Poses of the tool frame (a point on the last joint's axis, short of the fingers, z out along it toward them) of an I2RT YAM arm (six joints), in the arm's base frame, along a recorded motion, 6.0 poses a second.
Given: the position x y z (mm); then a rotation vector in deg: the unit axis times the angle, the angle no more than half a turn.
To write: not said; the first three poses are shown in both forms.
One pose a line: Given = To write
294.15 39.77 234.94 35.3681 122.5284 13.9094 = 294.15 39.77 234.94 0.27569 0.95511 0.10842 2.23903
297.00 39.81 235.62 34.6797 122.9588 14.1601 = 297.00 39.81 235.62 0.26980 0.95659 0.11016 2.24341
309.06 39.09 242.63 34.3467 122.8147 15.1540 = 309.06 39.09 242.63 0.26745 0.95632 0.11800 2.24143
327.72 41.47 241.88 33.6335 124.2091 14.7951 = 327.72 41.47 241.88 0.25966 0.95892 0.11422 2.26072
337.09 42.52 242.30 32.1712 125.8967 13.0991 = 337.09 42.52 242.30 0.24633 0.96398 0.10030 2.27941
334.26 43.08 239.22 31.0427 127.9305 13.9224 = 334.26 43.08 239.22 0.23450 0.96641 0.10517 2.31042
